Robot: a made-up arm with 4 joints. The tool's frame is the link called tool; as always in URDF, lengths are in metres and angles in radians. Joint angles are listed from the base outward.
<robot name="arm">
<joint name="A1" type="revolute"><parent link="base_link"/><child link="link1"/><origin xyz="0 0 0.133" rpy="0 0 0"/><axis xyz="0 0 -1"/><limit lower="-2.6" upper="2.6"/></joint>
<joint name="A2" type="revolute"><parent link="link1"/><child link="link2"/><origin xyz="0.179 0.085 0.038" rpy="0 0 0"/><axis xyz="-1 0 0"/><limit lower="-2.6" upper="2.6"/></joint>
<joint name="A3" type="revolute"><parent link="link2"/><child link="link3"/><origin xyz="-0.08 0.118 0.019" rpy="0 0 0"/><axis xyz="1 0 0"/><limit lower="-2.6" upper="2.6"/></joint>
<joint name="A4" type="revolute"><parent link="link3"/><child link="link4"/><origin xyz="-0.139 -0.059 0.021" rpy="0 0 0"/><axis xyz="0 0 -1"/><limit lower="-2.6" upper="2.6"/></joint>
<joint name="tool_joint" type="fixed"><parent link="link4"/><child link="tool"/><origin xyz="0.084 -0.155 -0.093" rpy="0 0 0"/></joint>
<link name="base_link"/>
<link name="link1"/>
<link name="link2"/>
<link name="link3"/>
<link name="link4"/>
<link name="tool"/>
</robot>
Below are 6 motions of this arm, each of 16 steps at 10 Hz.
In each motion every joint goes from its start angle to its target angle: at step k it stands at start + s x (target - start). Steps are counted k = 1, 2, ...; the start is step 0. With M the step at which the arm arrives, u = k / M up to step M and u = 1 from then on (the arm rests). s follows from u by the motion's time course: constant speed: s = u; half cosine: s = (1 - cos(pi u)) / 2; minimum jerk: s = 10 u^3 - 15 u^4 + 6 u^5.
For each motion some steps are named. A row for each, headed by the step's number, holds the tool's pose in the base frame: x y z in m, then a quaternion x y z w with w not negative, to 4 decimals.
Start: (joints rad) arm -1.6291 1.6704 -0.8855 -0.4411
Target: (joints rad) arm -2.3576 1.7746 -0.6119 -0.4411
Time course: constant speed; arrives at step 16
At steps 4, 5, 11, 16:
4: -0.1981 0.0566 0.2058 -0.7365 -0.6018 0.2789 0.1329
5: -0.1981 0.0482 0.2067 -0.7214 -0.6173 0.2864 0.1285
11: -0.1913 0.0008 0.2119 -0.6237 -0.7020 0.3300 0.0968
16: -0.1777 -0.0336 0.2159 -0.5345 -0.7606 0.3632 0.0629

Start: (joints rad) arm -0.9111 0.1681 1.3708 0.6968
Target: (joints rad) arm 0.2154 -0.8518 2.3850 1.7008
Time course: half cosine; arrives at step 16
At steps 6, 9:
6: -0.2792 0.2059 0.0198 0.5607 0.5603 -0.1340 0.5947
9: -0.2484 0.3179 0.1722 0.6732 0.6493 -0.1787 0.3054

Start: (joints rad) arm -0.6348 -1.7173 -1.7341 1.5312
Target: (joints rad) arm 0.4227 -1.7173 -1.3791 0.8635
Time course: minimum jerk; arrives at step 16
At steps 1, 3, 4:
1: -0.0944 -0.1950 0.2154 -0.0038 -0.0071 -0.4337 0.9010
3: -0.0996 -0.1914 0.2129 0.0001 0.0002 -0.4419 0.8971
4: -0.1054 -0.1870 0.2098 0.0054 0.0084 -0.4514 0.8923

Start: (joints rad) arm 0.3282 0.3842 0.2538 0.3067
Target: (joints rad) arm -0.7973 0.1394 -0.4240 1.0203
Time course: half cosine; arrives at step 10
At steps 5, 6, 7, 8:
5: -0.0582 -0.0546 0.1703 -0.1555 -0.0749 -0.2096 0.9624
6: -0.0675 -0.0662 0.1893 -0.1706 -0.1145 -0.1778 0.9624
7: -0.0742 -0.0788 0.2051 -0.1767 -0.1547 -0.1491 0.9605
8: -0.0781 -0.0901 0.2166 -0.1759 -0.1889 -0.1264 0.9578

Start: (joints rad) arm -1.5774 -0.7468 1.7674 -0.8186
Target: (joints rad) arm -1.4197 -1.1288 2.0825 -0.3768
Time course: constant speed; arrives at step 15
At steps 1, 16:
1: -0.2860 0.1303 0.2676 0.8866 0.3633 0.2646 0.1096
16: -0.2675 0.1370 0.3696 -0.8666 -0.4978 0.0273 0.0217

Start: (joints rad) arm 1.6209 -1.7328 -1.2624 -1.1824
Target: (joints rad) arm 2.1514 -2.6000 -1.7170 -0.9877
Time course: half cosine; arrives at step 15
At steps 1, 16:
1: 0.0356 -0.1375 0.2016 0.0392 -0.2319 -0.2152 0.9478
16: -0.0889 -0.1039 0.1125 0.0005 -0.4273 -0.4969 0.7553

